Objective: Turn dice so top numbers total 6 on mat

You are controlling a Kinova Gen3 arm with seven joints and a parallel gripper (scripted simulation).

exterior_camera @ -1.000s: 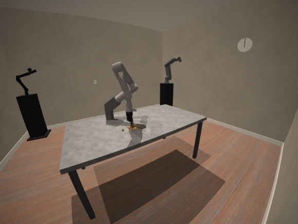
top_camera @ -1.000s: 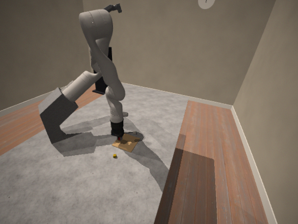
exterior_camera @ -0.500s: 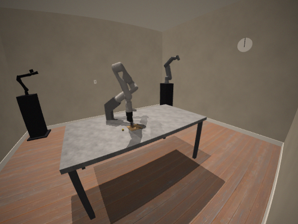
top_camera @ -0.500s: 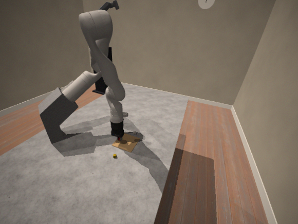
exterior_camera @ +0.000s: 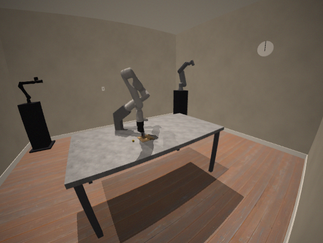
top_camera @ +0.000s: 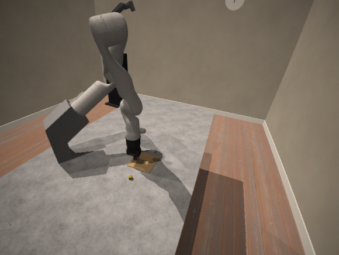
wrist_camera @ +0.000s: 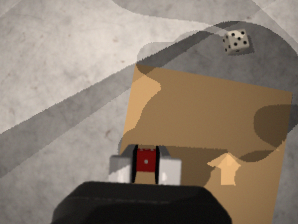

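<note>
My gripper is now 10 mm above the red die. Also, from my hand: tan mat 50 mm ahead, 20 mm below, 10 mm to the left; then white die 110 mm to the left, 50 mm ahead, 20 mm below; then yellow die 130 mm to the right, 50 mm ahead, 20 mm below.
</note>
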